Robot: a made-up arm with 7 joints.
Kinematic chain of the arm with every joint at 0, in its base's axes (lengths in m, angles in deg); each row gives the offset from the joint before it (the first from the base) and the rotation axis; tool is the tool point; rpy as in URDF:
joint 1: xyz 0 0 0.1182 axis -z
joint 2: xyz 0 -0.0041 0.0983 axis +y
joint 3: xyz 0 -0.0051 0.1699 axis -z
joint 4: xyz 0 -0.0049 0.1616 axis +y
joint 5: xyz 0 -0.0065 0.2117 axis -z
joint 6: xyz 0 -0.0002 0.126 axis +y
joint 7: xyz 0 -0.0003 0.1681 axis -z
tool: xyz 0 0 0 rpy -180 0 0
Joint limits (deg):
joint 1: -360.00..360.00
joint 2: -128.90..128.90
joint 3: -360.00..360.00
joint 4: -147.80..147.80
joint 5: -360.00..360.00
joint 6: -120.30..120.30
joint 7: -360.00..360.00
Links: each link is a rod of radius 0.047 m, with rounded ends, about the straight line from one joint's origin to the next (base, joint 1, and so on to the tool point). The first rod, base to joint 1, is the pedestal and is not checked.
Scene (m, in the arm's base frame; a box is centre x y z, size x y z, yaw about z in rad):
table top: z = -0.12
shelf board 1: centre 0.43 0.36 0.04 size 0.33 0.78 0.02 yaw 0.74
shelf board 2: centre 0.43 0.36 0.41 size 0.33 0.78 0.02 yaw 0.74
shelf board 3: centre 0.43 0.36 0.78 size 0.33 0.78 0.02 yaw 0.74
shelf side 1: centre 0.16 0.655 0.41 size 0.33 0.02 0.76 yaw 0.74
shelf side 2: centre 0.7 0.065 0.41 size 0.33 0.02 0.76 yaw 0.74
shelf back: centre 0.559 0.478 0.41 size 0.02 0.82 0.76 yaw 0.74
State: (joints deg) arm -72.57 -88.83 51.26 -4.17 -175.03 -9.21 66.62
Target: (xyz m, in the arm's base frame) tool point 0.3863 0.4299 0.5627
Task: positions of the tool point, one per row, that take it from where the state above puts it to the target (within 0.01 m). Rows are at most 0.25 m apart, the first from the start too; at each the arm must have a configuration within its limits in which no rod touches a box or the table.
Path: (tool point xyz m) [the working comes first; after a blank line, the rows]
Joints at the target: -76.88 16.24 33.04 64.67 -177.91 -26.02 66.62
Straight joint move there: touches shelf board 3.

1: -0.1148 -0.7912 0.4270
2: 0.0057 -0.6907 0.6188
3: 0.1053 -0.5155 0.7573
4: 0.1722 -0.2980 0.8191
5: 0.2009 -0.0784 0.7972
6: 0.1928 0.1039 0.7030
7: 0.1564 0.2200 0.5627
8: 0.2201 0.2762 0.5755
9: 0.2828 0.3288 0.5788
10: 0.3396 0.3791 0.5743
11: 0.3863 0.4299 0.5627

